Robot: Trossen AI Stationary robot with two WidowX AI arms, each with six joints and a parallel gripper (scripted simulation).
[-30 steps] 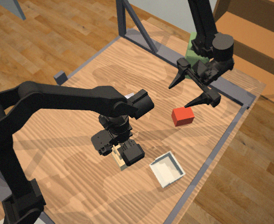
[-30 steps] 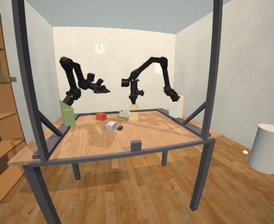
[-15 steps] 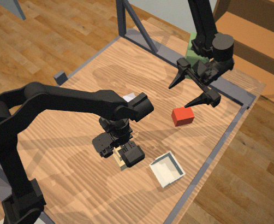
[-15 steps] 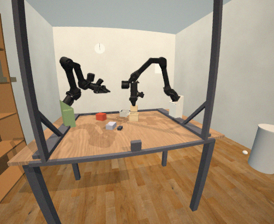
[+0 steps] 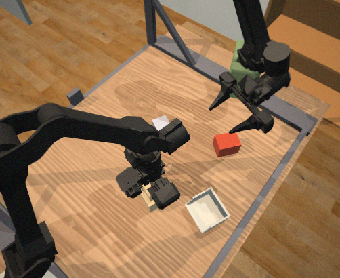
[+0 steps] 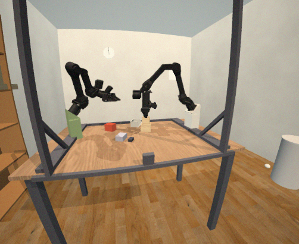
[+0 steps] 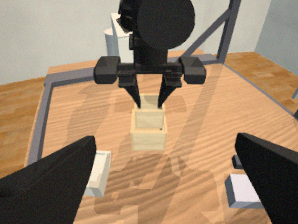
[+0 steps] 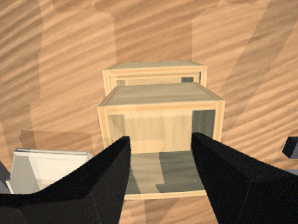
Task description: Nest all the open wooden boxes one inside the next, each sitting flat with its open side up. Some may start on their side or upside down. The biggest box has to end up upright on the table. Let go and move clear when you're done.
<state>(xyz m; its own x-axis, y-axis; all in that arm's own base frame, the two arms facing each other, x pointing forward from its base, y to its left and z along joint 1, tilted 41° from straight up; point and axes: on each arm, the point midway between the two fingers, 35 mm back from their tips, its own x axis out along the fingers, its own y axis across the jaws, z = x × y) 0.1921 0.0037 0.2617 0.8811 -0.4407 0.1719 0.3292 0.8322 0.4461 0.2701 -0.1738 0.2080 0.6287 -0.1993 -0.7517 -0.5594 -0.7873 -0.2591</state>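
My right gripper is now 5 cm above the small tan wooden box. Also, from my right hand: white box 15 cm ahead, 11 cm below, 6 cm to the left; small dark block 18 cm behind, 14 cm to the left, 12 cm below; medium tan wooden box 11 cm below.
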